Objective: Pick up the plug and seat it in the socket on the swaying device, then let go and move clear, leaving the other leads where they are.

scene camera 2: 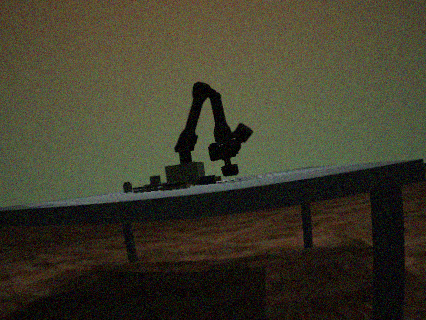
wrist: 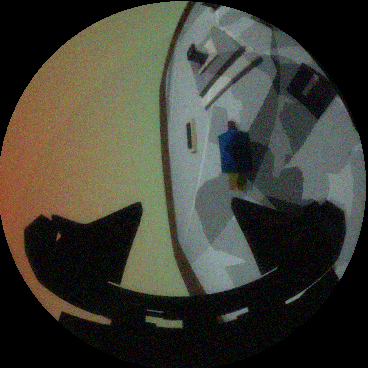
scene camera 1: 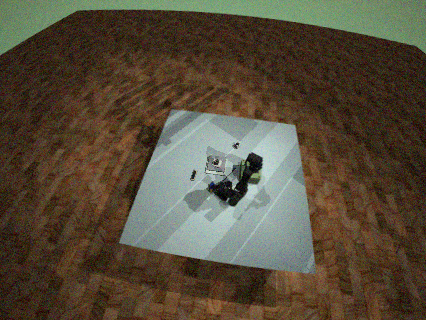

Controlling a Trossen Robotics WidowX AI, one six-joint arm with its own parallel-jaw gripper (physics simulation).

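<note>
The plug, with a blue body and a yellow end (wrist: pixel 235 152) (scene camera 1: pixel 211 185), lies on the table beyond the fingertips, right of the middle in the wrist view. My gripper (wrist: pixel 187 204) is open, its two black fingers wide apart with nothing between them. In the second scene view the gripper (scene camera 2: pixel 230 170) hangs low over the table. The device is a grey plate (wrist: pixel 227 42) (scene camera 1: pixel 210 155) with pale strips. A small dark block (wrist: pixel 196 53) stands on it, perhaps the socket; its opening cannot be made out. The plug is apart from the device.
A small dark and tan bar (wrist: pixel 192 136) (scene camera 1: pixel 193 175) lies beside the device. A black box with a pale slot (wrist: pixel 306 92) is at the upper right in the wrist view. A small dark piece (scene camera 1: pixel 235 145) lies behind the device. The greenish arm base (scene camera 1: pixel 255 177) (scene camera 2: pixel 185 172) stands nearby.
</note>
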